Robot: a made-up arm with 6 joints.
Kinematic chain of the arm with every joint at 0, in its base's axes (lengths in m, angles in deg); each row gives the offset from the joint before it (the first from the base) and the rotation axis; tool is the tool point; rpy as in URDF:
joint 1: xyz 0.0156 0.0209 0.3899 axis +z
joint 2: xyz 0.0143 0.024 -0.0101 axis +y
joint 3: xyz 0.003 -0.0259 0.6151 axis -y
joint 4: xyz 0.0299 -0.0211 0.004 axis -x
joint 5: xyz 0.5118 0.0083 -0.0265 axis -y
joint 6: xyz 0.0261 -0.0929 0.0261 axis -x
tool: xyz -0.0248 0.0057 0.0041 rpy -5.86 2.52 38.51
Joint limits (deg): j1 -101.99..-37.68 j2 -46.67..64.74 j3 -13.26..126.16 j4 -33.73..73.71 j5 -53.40..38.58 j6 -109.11..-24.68
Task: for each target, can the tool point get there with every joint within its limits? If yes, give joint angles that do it. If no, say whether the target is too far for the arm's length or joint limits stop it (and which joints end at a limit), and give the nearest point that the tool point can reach.
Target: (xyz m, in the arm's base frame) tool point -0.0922 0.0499 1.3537
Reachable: yes | joints -85.99 -33.64 23.86 -3.79 0.86 -34.94
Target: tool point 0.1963 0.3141 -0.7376
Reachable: no: joint limits stop it (at a limit: joint 1, joint 2, joint 3, joint 4, joint 5, joint 6) | nearest point 0.4628 -0.4418 0.0740 | short by 1.141 m
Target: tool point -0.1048 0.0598 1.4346
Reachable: yes | joints -74.80 -26.56 41.96 -1.17 9.65 -39.88
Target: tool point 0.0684 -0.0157 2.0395
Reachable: no: too far | nearest point 0.0219 -0.0528 1.5695 | short by 0.474 m
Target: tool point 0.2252 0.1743 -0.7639
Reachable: no: joint limits stop it (at a limit: joint 1, joint 2, joint 3, joint 4, joint 5) | nearest point 0.4630 -0.4419 0.0739 | short by 1.067 m
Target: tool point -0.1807 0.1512 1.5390
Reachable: yes | joints -59.22 -9.24 91.15 20.83 -45.69 -39.02
